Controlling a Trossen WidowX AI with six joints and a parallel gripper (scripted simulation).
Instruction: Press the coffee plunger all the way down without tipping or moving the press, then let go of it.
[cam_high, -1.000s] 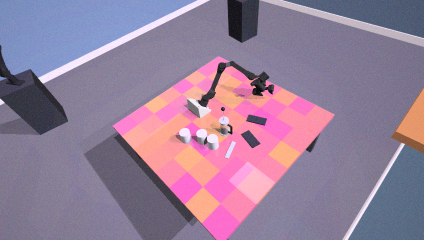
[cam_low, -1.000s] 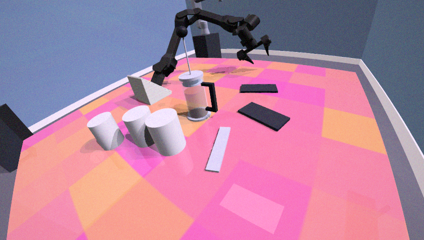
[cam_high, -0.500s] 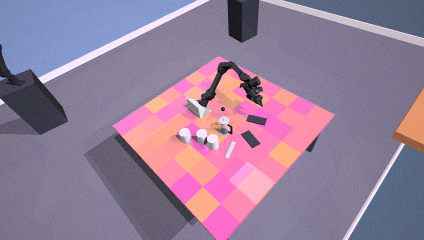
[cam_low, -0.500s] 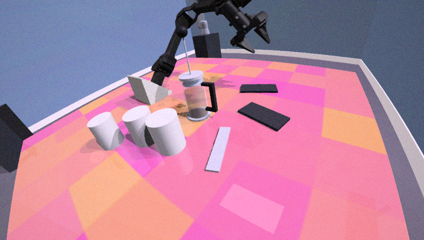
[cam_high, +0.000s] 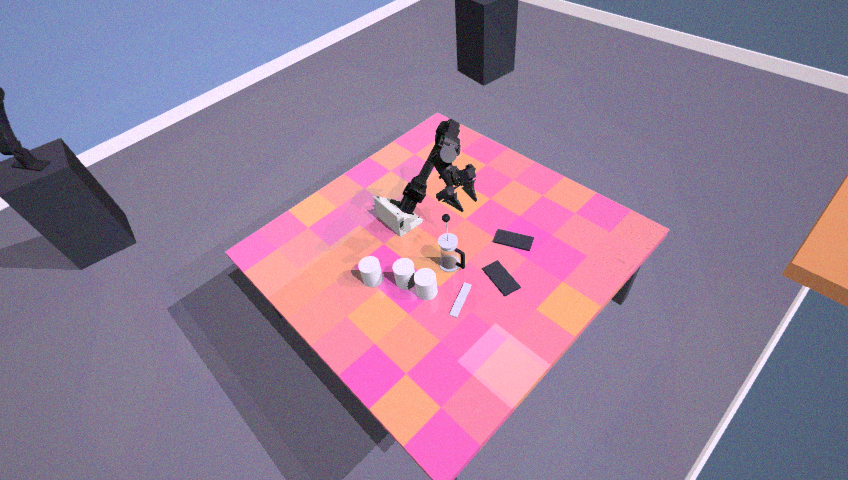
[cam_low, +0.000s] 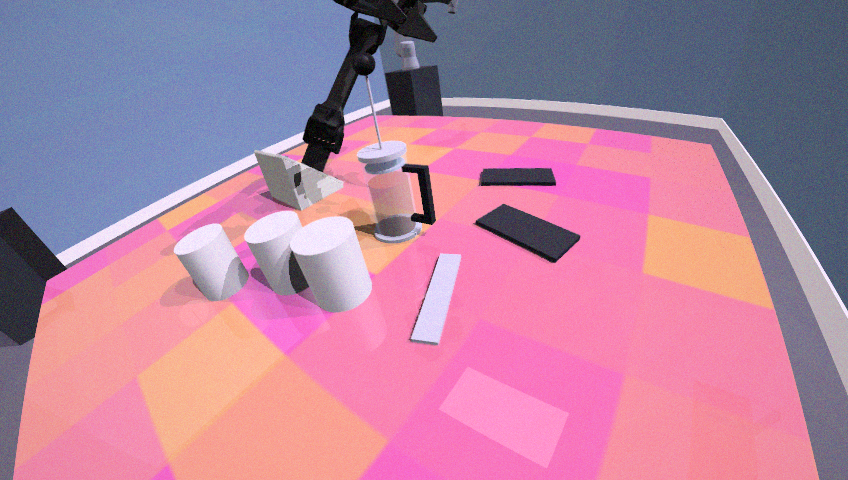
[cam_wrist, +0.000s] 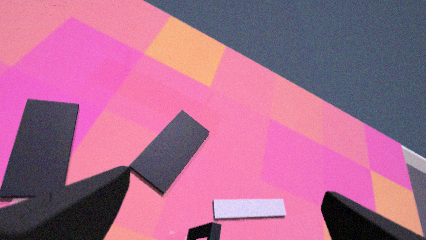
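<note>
Now: gripper tip 20 mm past the coffee press, 80 mm to the left of it and 160 mm above it.
</note>
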